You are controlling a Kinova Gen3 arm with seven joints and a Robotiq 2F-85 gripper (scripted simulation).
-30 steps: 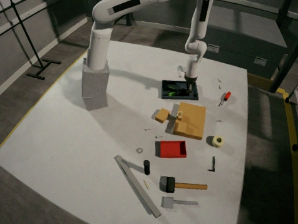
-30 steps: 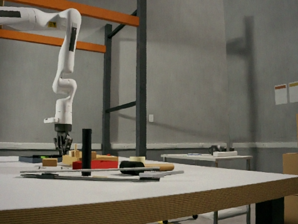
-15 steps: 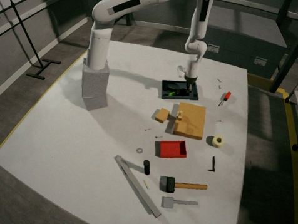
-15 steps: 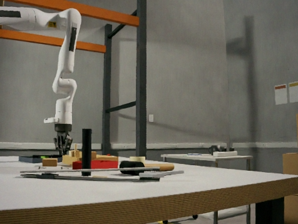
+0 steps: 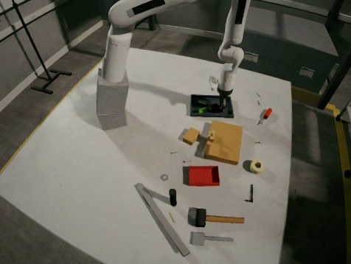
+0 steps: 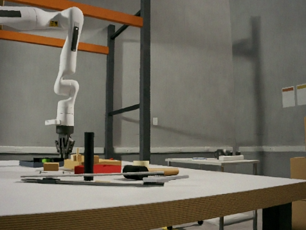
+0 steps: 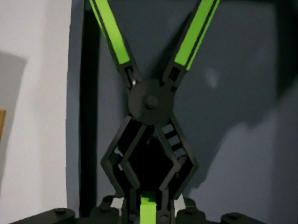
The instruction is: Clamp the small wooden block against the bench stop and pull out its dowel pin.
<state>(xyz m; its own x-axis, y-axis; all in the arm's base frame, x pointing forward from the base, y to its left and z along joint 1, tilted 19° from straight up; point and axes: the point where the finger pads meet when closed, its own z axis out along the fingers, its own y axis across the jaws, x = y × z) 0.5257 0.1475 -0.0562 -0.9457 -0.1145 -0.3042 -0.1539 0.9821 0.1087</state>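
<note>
Right now my hand is 50 mm past the dark blue tray, 20 mm to the right of it and 20 mm above it. Also, from my hand: pale wooden block 20 mm behind, 210 mm to the right, 10 mm above; then wooden bench board 30 mm ahead, 200 mm to the right, 10 mm below; then dowel pin 20 mm behind, 210 mm to the right, 30 mm above.
</note>
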